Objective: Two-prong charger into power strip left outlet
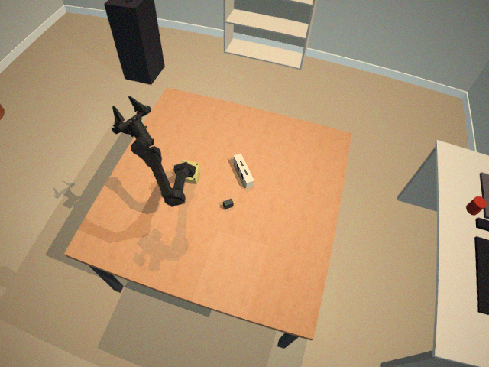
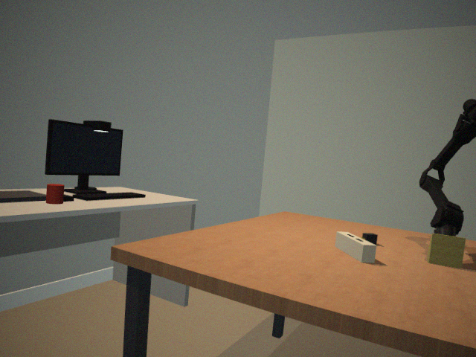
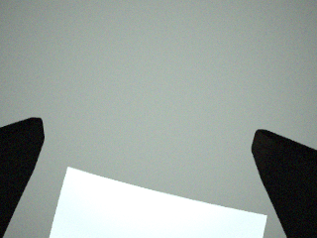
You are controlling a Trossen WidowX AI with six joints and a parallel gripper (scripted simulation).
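The two-prong charger lies 650 mm below my gripper tip, 450 mm ahead of it and 50 mm to the left of it.
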